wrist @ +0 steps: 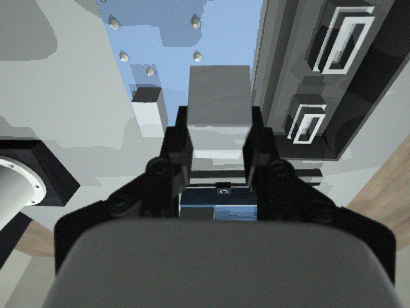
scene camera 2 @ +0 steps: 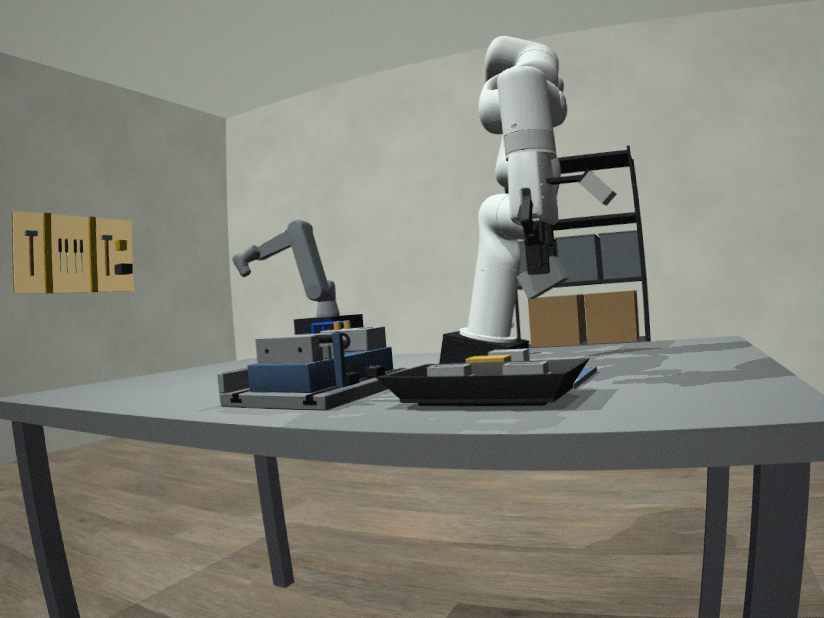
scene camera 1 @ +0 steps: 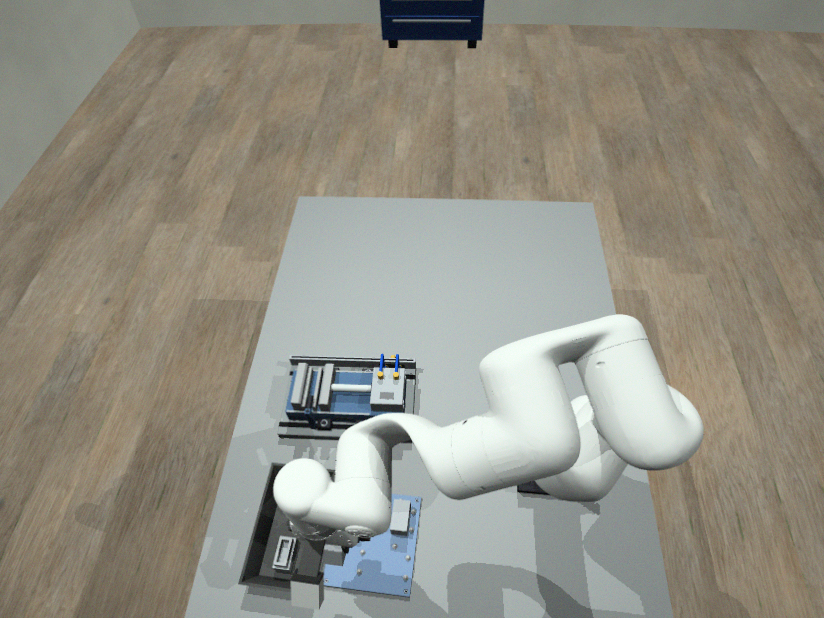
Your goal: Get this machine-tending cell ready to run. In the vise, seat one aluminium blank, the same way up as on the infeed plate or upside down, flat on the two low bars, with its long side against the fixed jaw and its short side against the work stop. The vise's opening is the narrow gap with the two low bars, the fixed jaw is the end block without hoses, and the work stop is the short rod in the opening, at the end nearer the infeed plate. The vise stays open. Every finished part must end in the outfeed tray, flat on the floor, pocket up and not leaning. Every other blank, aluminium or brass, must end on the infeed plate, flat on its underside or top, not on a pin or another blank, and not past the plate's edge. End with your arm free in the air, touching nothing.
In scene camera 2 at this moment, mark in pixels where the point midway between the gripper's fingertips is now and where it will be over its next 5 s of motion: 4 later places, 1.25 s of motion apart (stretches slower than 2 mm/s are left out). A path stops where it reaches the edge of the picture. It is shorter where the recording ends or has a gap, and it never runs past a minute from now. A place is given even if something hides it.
The gripper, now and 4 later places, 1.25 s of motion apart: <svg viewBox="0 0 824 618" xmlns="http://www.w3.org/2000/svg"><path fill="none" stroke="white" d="M542 274L541 277L541 278L545 291L548 336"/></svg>
